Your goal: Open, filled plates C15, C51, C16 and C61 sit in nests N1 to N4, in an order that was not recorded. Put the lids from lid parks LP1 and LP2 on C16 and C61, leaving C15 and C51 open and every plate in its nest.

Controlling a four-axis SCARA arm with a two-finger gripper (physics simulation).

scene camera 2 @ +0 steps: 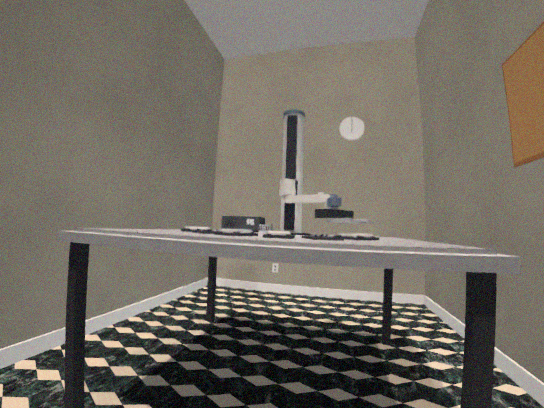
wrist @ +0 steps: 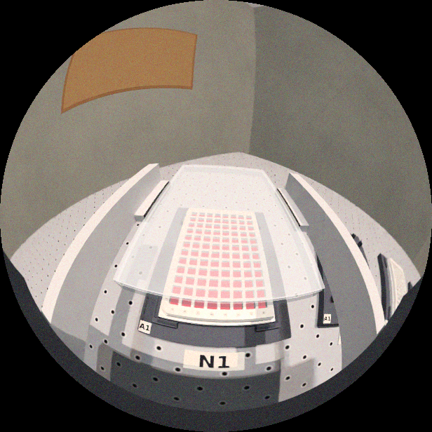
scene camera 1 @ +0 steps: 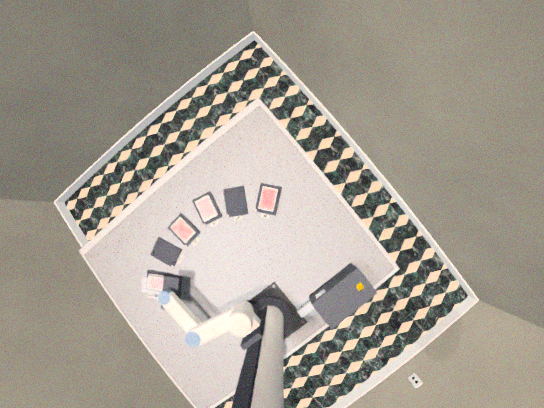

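Seen in the pictures: gripper, fingertip midpoint: [scene camera 2: 360, 220] [scene camera 1: 147, 285]; arm's base, origin of the base link: [scene camera 1: 270, 316].
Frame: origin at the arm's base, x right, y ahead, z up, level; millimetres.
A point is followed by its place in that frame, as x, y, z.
Observation:
My gripper [scene camera 1: 162, 283] [scene camera 2: 345, 217] [wrist: 224, 176] is shut on a clear lid [scene camera 2: 361, 221] {-414, 631, 91} [wrist: 225, 186], holding it by its long sides, roughly level. The lid is above nest N1 [wrist: 215, 336], apart from the pink-filled plate [wrist: 220, 270] there, which shows through it. That plate's code is not readable. Lid park LP2 [scene camera 1: 166, 251] {-243, 670, 23} beside N1 is dark, with no lid on it. Nest N2's plate [scene camera 1: 183, 229] {-74, 703, 35} is pink. Nest N3's plate [scene camera 1: 207, 208] {114, 706, 41} looks paler, as if under a lid. Lid park LP1 [scene camera 1: 235, 201] {262, 639, 23} is dark and bare. Nest N4's plate [scene camera 1: 269, 199] {419, 525, 38} is deep pink.
The nests and lid parks stand in an arc on the pale table [scene camera 1: 280, 245] {305, 287, 13} [scene camera 2: 440, 251] {-583, 1000, 4}. A dark grey box [scene camera 1: 342, 295] {402, -98, 128} [scene camera 2: 243, 222] {369, -35, 82} stands near the arm's column [scene camera 2: 290, 150] {5, 77, 590}. At the right of the wrist view, a neighbouring plate [wrist: 398, 282] partly shows beyond the finger.

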